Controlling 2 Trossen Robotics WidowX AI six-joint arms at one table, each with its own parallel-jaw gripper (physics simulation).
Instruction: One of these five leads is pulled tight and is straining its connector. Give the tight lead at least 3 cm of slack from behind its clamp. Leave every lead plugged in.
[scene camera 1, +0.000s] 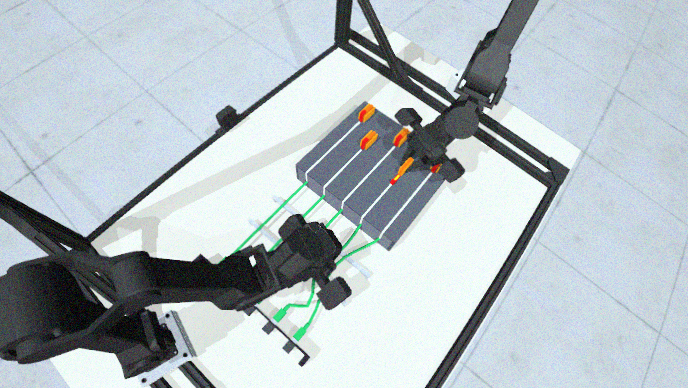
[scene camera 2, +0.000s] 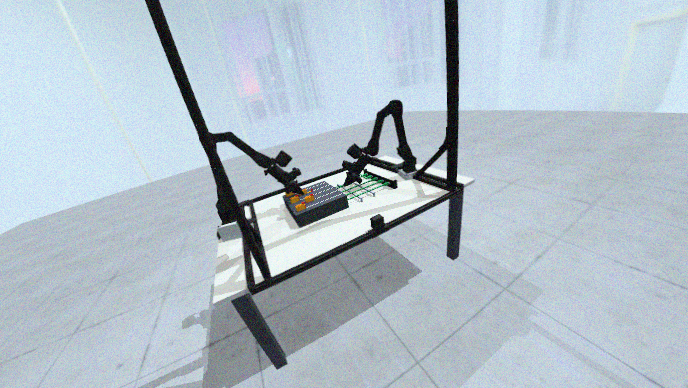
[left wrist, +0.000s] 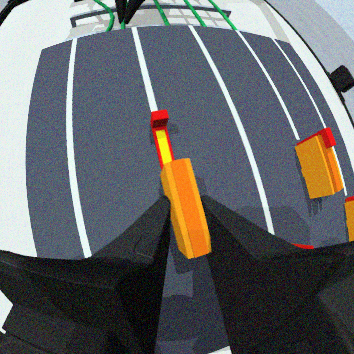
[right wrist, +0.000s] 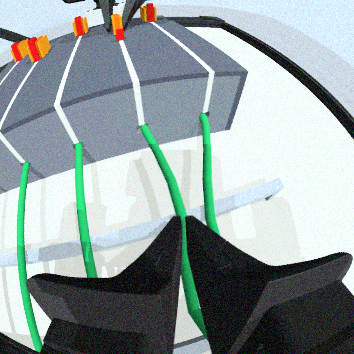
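Pixels of known places: left gripper, fingertip midpoint: (scene camera 1: 403, 168) (scene camera 2: 303, 193) (left wrist: 184, 203) (right wrist: 114, 30); right gripper, fingertip midpoint: (scene camera 2: 343, 186) (left wrist: 122, 23) (right wrist: 182, 222); left arm's base, link origin: (scene camera 2: 230, 220); right arm's base, link origin: (scene camera 1: 156, 347) (scene camera 2: 409, 170).
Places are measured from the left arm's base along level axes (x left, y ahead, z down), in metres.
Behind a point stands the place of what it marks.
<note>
A dark block (scene camera 1: 334, 145) {z 0.010, x -0.022, y 0.449 m} (scene camera 2: 325, 214) (left wrist: 110, 150) {z 0.010, x 0.152, y 0.377 m} (right wrist: 175, 95) {z 0.027, x 0.183, y 0.488 m} carries five white lines with orange clamps. My left gripper (left wrist: 184, 203) {z 0.008, x 0.111, y 0.351 m} (scene camera 2: 301, 193) {z 0.008, x 0.111, y 0.351 m} is shut on one orange clamp (scene camera 1: 406, 165) {z -0.013, x 0.116, y 0.351 m} (left wrist: 189, 220) {z -0.013, x 0.113, y 0.342 m} (right wrist: 116, 22) {z -0.006, x 0.118, y 0.367 m}; a yellow strip shows between its orange body and red end. My right gripper (right wrist: 182, 222) {z 0.050, x 0.184, y 0.571 m} (scene camera 2: 347, 183) {z 0.050, x 0.184, y 0.571 m} is shut on the green lead (right wrist: 162, 157) {z 0.048, x 0.174, y 0.528 m} (scene camera 1: 354, 236) {z 0.048, x 0.174, y 0.525 m} from that clamp's line, between block and connectors. In scene camera 1 its fingertips are hidden under its body. Two green connectors (scene camera 1: 280, 314) {z 0.047, x 0.229, y 0.735 m} (scene camera 1: 300, 333) {z 0.046, x 0.280, y 0.720 m} show near the rack; the others are hidden there.
The black connector rack (scene camera 1: 268, 327) {z 0.045, x 0.238, y 0.766 m} stands beyond the leads. A pale bar (right wrist: 245, 196) {z 0.055, x 0.227, y 0.554 m} (scene camera 1: 361, 268) {z 0.055, x 0.239, y 0.549 m} crosses near the leads. Another green lead (right wrist: 207, 160) {z 0.049, x 0.203, y 0.530 m} passes close to the right gripper. Other orange clamps (scene camera 1: 369, 140) {z -0.007, x 0.016, y 0.379 m} (left wrist: 317, 167) {z -0.006, x 0.021, y 0.375 m} stand on the block. A black frame (scene camera 1: 487, 305) {z 0.061, x 0.450, y 0.369 m} edges the table.
</note>
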